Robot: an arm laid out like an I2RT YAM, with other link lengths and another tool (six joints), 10 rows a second.
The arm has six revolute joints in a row. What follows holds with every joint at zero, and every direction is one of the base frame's. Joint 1 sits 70.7 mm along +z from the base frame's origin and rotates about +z. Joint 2 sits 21.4 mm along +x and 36.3 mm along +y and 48.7 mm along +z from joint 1 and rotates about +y. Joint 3 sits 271.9 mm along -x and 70.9 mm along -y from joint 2 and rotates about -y. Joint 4 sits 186.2 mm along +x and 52.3 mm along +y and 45.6 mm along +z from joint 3 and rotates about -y. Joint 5 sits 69.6 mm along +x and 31.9 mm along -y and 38.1 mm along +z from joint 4 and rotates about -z. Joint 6 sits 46.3 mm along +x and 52.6 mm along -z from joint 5 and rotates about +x. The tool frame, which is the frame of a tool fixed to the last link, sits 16.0 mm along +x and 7.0 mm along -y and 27.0 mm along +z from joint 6; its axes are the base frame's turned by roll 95.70, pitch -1.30 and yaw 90.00 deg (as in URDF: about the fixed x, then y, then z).
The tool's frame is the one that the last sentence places.
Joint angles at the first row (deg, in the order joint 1, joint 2, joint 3, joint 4, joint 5, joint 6):
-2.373 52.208 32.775 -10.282 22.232 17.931
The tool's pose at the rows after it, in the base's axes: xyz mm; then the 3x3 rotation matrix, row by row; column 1 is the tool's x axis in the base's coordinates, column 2 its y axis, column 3 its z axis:
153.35, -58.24, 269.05; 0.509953, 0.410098, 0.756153; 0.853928, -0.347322, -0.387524; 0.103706, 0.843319, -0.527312
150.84, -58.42, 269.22; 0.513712, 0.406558, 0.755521; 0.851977, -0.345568, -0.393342; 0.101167, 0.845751, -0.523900
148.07, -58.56, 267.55; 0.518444, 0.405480, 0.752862; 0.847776, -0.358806, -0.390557; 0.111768, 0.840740, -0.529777
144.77, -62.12, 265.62; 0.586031, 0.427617, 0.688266; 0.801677, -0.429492, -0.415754; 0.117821, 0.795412, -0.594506
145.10, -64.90, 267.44; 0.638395, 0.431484, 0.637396; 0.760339, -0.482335, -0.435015; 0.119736, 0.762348, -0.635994
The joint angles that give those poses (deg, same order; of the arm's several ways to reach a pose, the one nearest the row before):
-2.371 51.855 33.834 -10.546 22.764 17.232
-2.372 51.155 33.664 -10.899 23.114 17.138
-2.371 50.537 33.397 -11.682 23.032 18.013
-2.373 51.850 36.107 -18.763 25.204 22.904
-2.373 53.787 39.018 -23.891 26.893 26.883

